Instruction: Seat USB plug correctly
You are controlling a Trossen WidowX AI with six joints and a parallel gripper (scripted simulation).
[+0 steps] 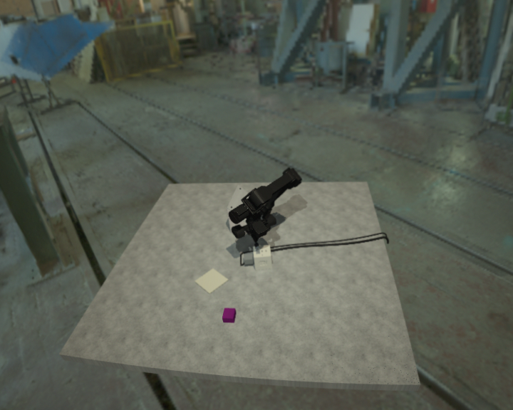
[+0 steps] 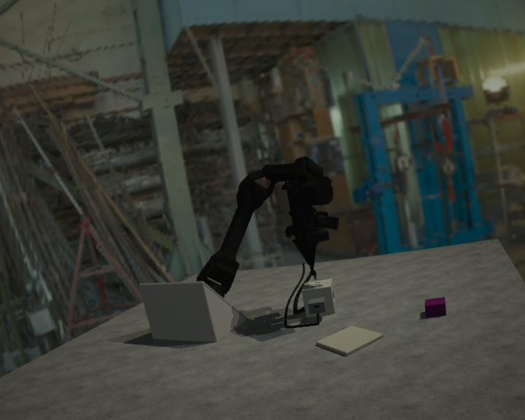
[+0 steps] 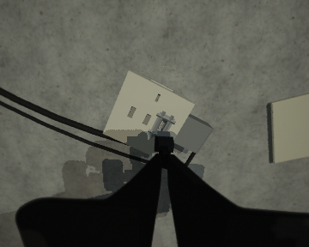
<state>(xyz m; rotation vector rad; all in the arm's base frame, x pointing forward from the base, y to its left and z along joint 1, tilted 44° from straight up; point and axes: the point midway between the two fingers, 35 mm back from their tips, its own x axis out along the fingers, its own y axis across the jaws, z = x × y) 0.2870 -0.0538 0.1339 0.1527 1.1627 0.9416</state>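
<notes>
Right now my gripper tip is 2 cm above the black USB plug. From my gripper tip the other things lie so: cream flat tile (12 cm ahead, 19 cm to the right, 13 cm below); small purple block (31 cm ahead, 8 cm to the right, 12 cm below).
</notes>
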